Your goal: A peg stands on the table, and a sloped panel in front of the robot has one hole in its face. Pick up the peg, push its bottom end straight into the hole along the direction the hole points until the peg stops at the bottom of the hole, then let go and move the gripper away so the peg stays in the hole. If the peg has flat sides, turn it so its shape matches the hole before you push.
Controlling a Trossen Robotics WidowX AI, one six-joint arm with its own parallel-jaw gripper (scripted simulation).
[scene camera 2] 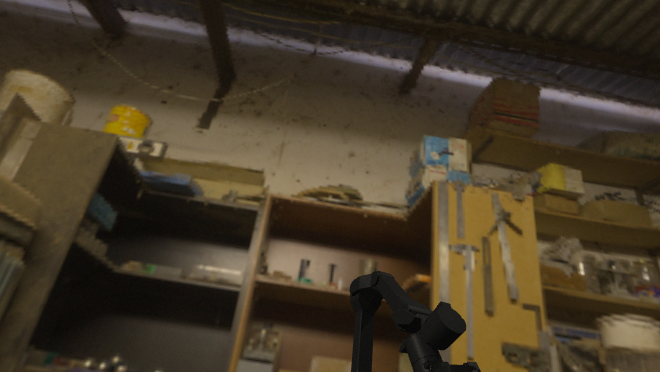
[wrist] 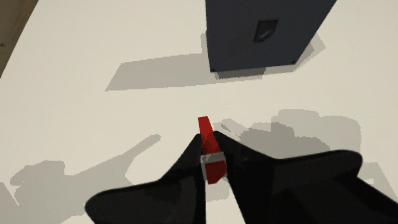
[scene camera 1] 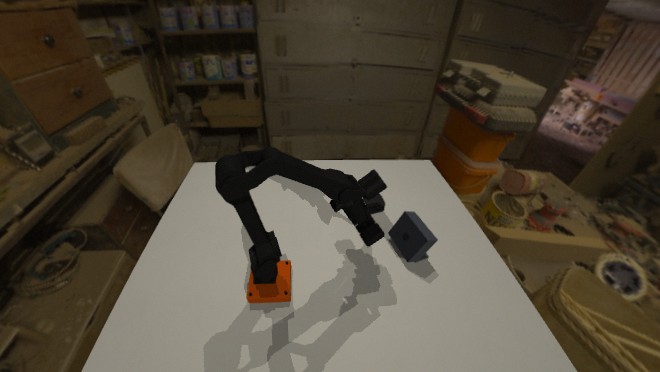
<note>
The gripper carries a red peg.
The gripper is seen too in the wrist view.
</note>
